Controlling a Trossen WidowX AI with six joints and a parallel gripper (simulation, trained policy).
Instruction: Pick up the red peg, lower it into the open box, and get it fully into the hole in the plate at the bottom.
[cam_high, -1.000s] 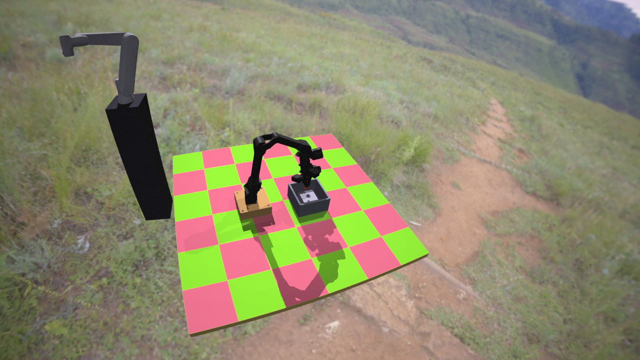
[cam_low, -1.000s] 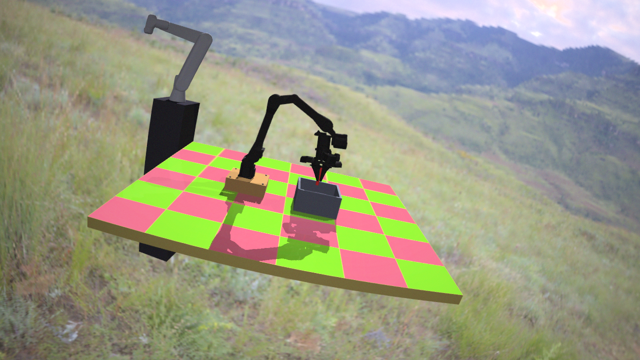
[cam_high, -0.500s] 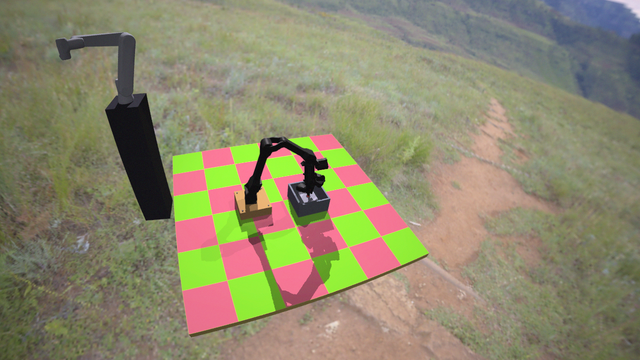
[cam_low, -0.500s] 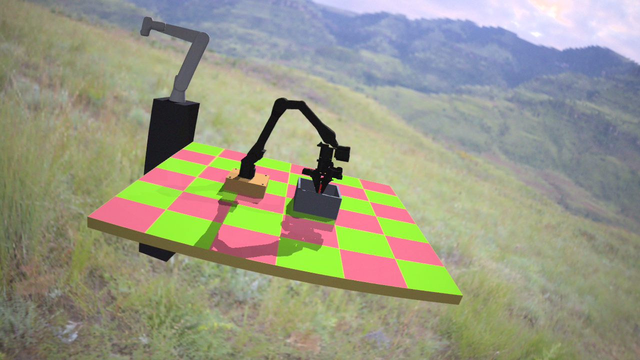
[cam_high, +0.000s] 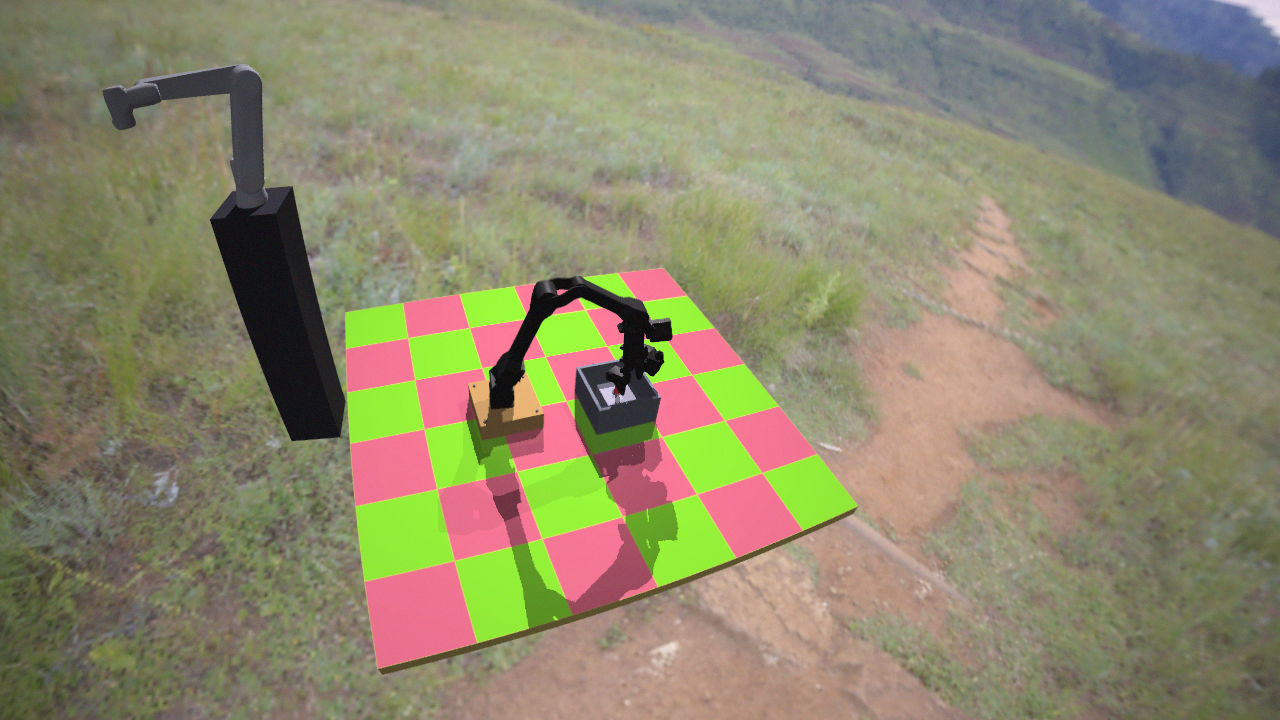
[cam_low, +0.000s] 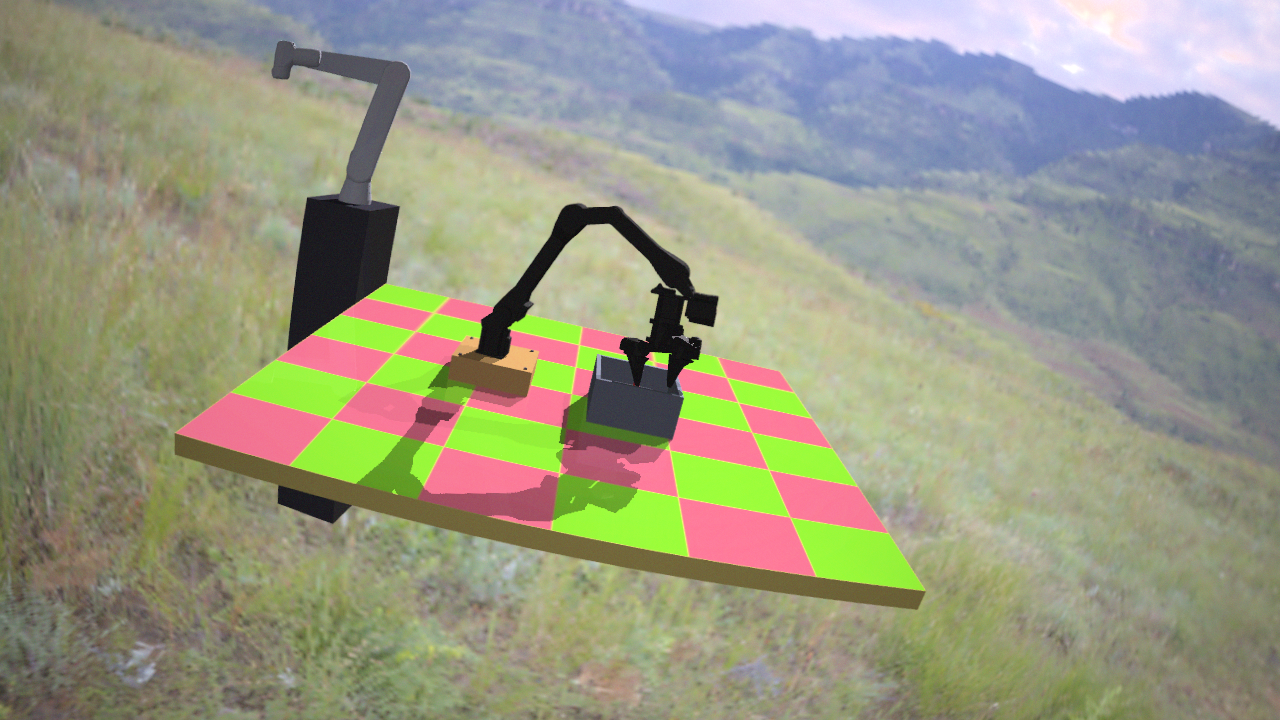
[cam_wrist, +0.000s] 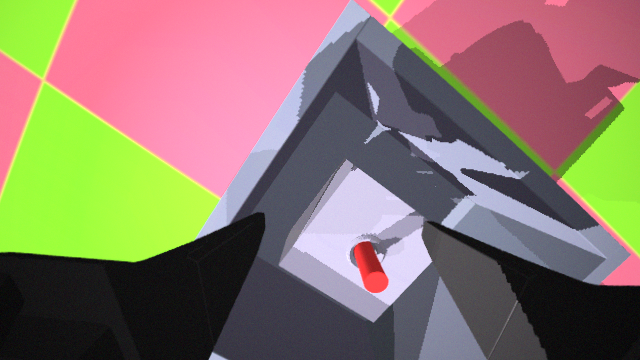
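My gripper tip is 40 mm past the red peg, 30 mm above it and 10 mm to the right of it. The rest, counted from my gripper tip: pale plate (40 mm below, 40 mm behind, 10 mm to the left); grey box (60 mm below, 40 mm behind, 10 mm to the left).
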